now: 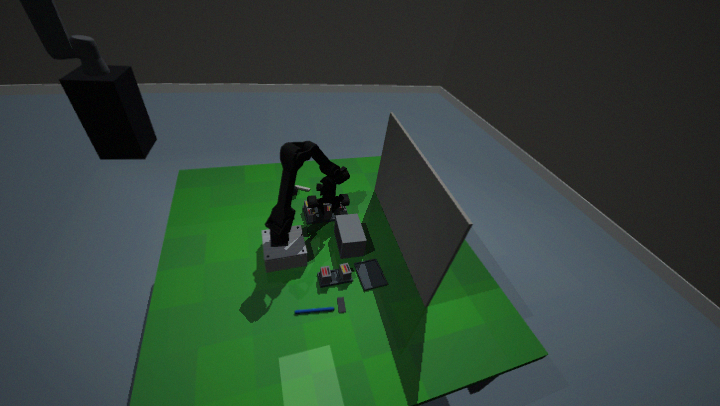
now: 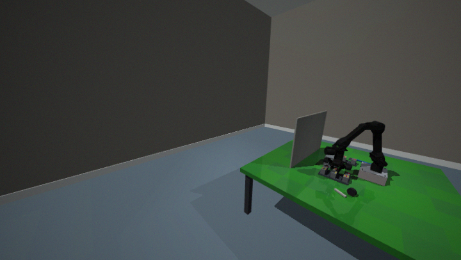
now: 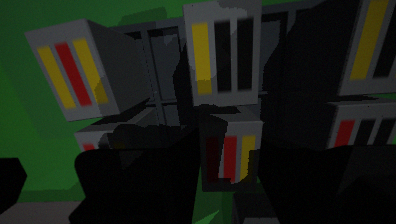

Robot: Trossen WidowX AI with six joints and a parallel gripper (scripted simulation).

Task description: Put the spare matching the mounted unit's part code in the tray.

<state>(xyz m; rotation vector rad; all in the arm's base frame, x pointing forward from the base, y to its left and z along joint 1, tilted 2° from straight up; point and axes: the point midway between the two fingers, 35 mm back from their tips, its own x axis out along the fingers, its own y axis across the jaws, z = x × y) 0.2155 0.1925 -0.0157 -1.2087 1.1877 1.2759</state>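
Right now the dark tray is 34 cm to the right of my gripper tip, 14 cm ahead of it and 2 cm below it. Round my gripper tip: grey mounted unit (16 cm to the right, 7 cm ahead, 3 cm above); grey spare (2 cm above); dark round thing (18 cm to the left, 15 cm behind).
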